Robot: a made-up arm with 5 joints.
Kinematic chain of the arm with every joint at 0, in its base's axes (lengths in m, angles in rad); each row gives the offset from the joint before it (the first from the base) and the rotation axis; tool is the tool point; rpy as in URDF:
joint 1: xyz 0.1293 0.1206 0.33 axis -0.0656 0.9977 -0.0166
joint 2: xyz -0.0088 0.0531 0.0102 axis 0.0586 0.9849 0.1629
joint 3: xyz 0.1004 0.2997 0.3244 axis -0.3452 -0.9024 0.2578
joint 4: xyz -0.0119 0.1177 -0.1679 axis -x
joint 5: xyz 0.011 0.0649 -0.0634 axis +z
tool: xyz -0.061 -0.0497 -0.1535 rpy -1.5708 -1.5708 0
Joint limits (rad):
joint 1: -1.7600..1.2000
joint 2: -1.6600..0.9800
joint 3: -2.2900..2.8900
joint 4: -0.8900..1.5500
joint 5: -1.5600..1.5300
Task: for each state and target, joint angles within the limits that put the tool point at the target. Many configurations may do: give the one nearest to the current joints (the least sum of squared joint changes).
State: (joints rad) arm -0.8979 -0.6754 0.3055 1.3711 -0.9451
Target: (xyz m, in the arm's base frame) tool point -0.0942 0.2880 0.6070
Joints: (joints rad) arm -1.1083 -0.8832 0.9548 1.2190 -1.0425
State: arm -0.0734 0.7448 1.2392 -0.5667 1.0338
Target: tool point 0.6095 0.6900 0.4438
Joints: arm -0.2367 0.5944 1.8127 -0.5591 1.1968
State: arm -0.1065 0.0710 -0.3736 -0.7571 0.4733
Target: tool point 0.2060 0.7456 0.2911
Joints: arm 0.3905 0.1071 0.0630 -0.8900 0.6864
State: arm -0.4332 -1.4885 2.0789 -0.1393 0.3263
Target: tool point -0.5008 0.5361 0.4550
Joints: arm -0.8422 -1.6050 2.1217 0.1004 0.3250
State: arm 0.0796 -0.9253 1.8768 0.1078 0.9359
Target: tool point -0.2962 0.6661 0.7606
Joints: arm -0.2664 -1.6600 2.1311 -0.4394 1.1544
